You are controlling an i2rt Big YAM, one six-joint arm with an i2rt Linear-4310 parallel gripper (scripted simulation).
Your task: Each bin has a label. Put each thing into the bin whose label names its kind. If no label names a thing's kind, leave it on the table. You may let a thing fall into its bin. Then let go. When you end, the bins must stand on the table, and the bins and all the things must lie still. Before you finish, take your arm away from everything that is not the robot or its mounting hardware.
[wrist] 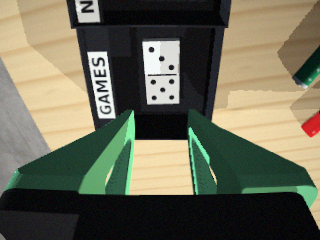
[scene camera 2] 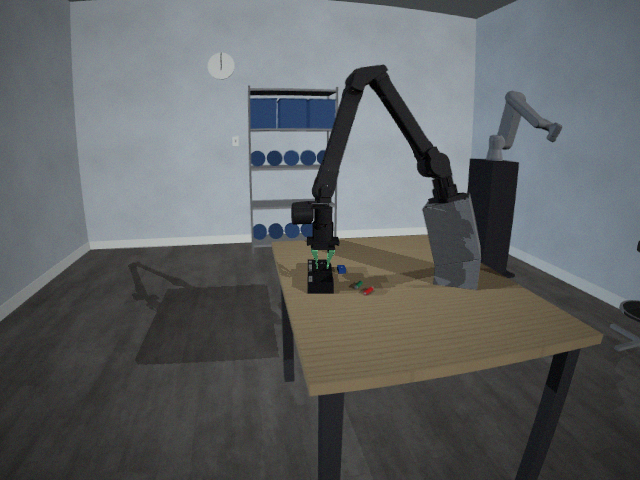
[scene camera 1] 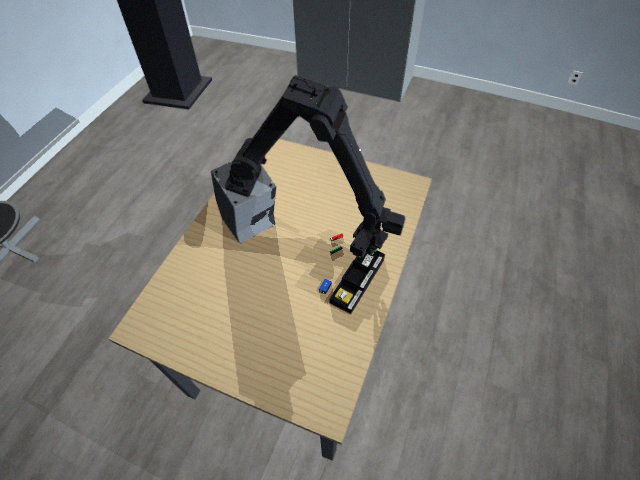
Observation:
The pictures show: my gripper and a white domino.

